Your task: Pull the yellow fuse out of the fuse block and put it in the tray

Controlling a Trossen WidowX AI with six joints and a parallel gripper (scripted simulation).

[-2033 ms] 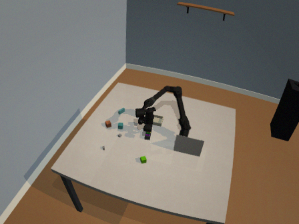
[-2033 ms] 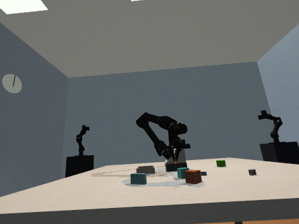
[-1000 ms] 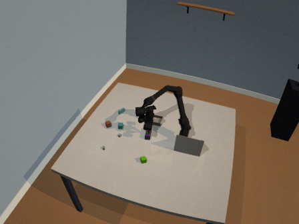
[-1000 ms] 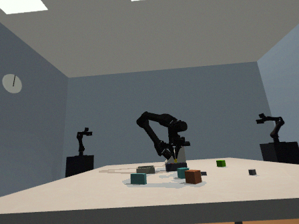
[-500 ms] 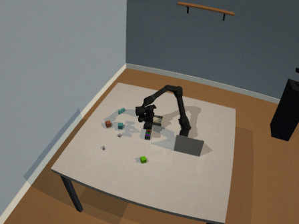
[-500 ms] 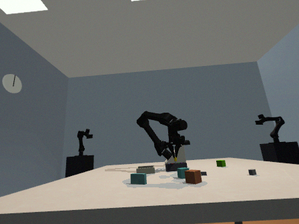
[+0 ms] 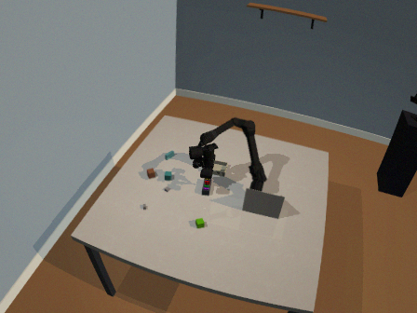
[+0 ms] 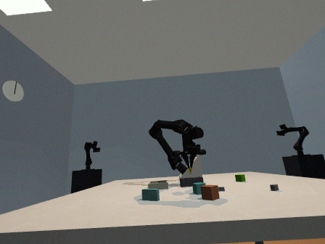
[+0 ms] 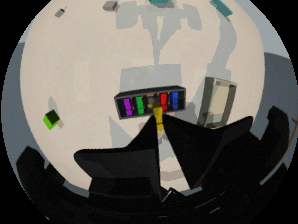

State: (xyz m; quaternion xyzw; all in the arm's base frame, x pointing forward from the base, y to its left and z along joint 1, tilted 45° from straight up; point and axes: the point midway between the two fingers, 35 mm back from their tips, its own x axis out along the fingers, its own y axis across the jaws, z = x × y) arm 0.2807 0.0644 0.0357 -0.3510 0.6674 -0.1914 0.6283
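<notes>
Right now the grey tray is 180 mm to the right of my gripper tip, 90 mm below it and 10 mm ahead of it. Round my gripper tip: green cube: 280 mm to the left, 70 mm below, 70 mm behind; then yellow fuse: 10 mm below; then orange cube: 350 mm ahead, 70 mm below, 40 mm to the left.
</notes>
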